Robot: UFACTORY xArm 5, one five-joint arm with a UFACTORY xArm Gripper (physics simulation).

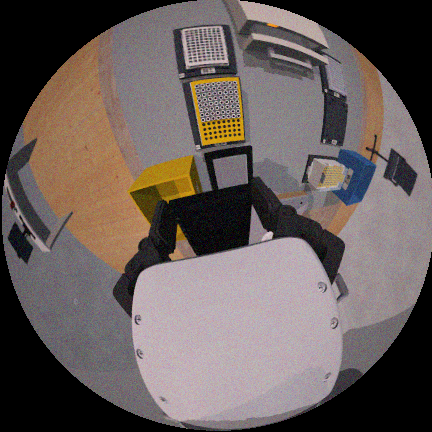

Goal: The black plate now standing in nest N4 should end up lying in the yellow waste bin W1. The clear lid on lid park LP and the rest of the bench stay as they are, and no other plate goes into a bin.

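Frame: origin at the arm's base, x back, y right, z up, level; metres.
Where they show: gripper, between the fingertips: (210, 199).
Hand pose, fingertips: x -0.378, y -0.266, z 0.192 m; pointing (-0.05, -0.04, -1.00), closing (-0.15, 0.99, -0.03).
Note:
After its pixels a point has its place.
The black plate (215, 215) {z 0.191, x -0.354, y -0.261 m} is held between the two fingers of my gripper (210, 199) {z 0.192, x -0.378, y -0.266 m}, which is shut on it. The yellow waste bin W1 (167, 172) {z 0.056, x -0.355, y -0.344 m} stands open-topped just left of and beyond the plate, near the left finger. Nest N4 (334, 120) {z -0.021, x -0.500, y 0.129 m} is a dark, bare nest at the right. A black square frame (230, 153) {z -0.021, x -0.358, y -0.204 m} with a grey middle lies just beyond the held plate; I cannot tell whether this is lid park LP, and the clear lid cannot be made out clearly. The held plate hides the bench below it.
A yellow-and-white plate (219, 107) {z 0.043, x -0.465, y -0.236 m} and a white plate (205, 47) {z -0.015, x -0.623, y -0.251 m} sit in nests beyond the frame. A pale instrument (287, 32) stands at the top. Another plate (336, 80) {z -0.008, x -0.639, y 0.111 m} sits beyond N4. At the right are a white box with yellow tips (326, 174) {z 0.044, x -0.332, y 0.077 m} and a blue bin (359, 177) {z 0.086, x -0.357, y 0.220 m}.

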